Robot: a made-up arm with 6 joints.
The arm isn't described. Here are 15 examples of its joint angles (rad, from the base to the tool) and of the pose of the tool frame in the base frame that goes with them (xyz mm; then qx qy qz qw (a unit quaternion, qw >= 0)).
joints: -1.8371 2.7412 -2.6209 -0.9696 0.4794 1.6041
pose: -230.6 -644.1 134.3 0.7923 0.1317 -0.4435 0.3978
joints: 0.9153 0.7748 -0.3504 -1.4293 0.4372 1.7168
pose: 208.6 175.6 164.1 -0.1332 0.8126 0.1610 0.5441
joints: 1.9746 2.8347 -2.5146 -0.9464 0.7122 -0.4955
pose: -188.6 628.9 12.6 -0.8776 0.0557 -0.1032 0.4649
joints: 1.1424 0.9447 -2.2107 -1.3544 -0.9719 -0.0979
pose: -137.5 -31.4 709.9 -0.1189 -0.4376 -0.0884 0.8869
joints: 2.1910 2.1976 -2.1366 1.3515 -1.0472 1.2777
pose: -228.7 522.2 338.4 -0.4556 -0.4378 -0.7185 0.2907
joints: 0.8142 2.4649 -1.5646 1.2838 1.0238 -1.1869
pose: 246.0 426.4 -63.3 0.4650 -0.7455 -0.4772 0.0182
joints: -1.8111 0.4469 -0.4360 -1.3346 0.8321 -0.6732
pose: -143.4 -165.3 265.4 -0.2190 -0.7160 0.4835 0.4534
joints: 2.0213 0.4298 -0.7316 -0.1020 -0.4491 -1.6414
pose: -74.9 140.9 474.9 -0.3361 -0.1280 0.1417 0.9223
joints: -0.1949 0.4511 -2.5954 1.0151 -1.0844 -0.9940
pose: -527.5 -2.2 474.6 0.3545 -0.5769 0.0790 0.7316
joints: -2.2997 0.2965 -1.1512 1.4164 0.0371 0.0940
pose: -5.9 -14.4 579.8 0.3004 -0.0859 -0.3600 0.8791
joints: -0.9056 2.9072 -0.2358 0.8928 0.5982 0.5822
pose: -28.0 134.5 -92.8 -0.7339 -0.1736 -0.0169 0.6565
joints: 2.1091 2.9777 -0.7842 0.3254 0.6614 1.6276
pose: -19.0 -21.4 -239.3 -0.0374 0.8303 -0.5345 0.1532
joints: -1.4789 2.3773 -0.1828 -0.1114 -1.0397 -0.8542
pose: 25.6 -132.7 -165.6 0.2598 0.9323 -0.2130 0.1341
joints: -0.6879 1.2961 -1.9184 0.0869 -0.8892 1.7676
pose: 134.7 -122.8 706.8 -0.0019 -0.0361 0.5373 0.8426
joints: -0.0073 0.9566 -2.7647 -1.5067 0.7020 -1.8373
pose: -272.2 -87.6 708.0 -0.0964 -0.3497 0.9309 0.0422
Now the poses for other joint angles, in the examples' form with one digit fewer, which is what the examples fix.
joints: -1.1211 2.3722 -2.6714 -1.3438 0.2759 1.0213
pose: 233 -568 428 0.327 0.490 -0.588 0.554
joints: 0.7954 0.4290 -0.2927 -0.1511 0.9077 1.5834
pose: 139 118 127 0.341 0.888 0.253 0.178
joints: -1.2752 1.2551 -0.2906 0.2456 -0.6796 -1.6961
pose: 70 -304 87 -0.041 0.776 -0.627 0.054
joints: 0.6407 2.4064 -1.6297 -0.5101 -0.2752 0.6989
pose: 465 370 -4 -0.217 0.817 0.269 0.461
